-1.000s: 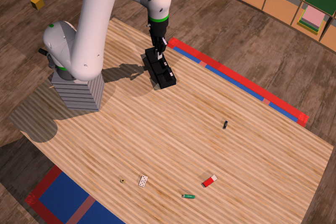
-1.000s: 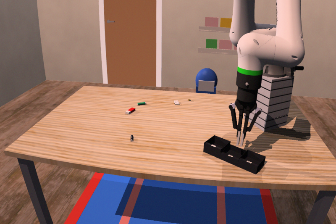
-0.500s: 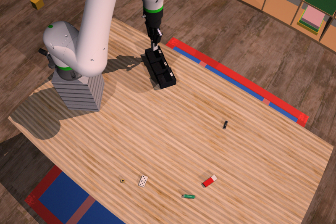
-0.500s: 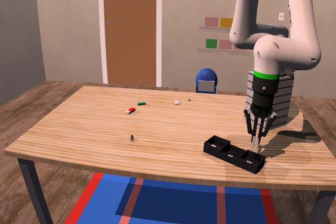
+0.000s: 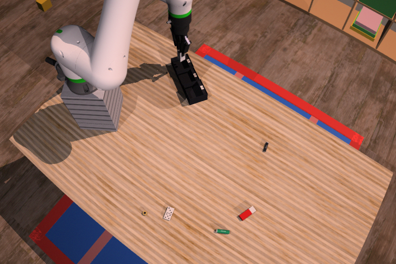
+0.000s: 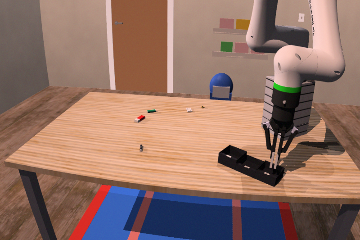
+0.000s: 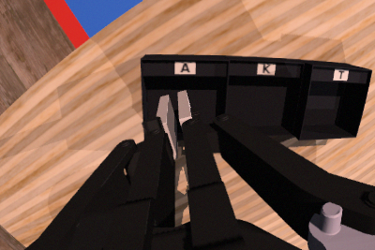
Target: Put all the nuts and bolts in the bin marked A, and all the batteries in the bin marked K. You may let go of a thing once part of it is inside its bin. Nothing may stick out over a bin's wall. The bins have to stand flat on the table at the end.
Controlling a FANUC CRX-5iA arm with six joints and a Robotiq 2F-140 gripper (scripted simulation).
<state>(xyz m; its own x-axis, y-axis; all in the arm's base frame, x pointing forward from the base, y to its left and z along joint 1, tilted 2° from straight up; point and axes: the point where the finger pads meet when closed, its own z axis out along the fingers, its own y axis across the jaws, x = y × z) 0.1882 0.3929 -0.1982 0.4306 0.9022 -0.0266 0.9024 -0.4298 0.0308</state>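
The dark battery is 51 cm ahead of my hand, 21 cm to the right of it and 8 cm below it. Round my hand: white domino: 29 cm ahead, 64 cm to the right, 8 cm below; three joined black bins: 7 cm ahead, 6 cm to the right, 6 cm below; brass nut: 21 cm ahead, 68 cm to the right, 8 cm below.
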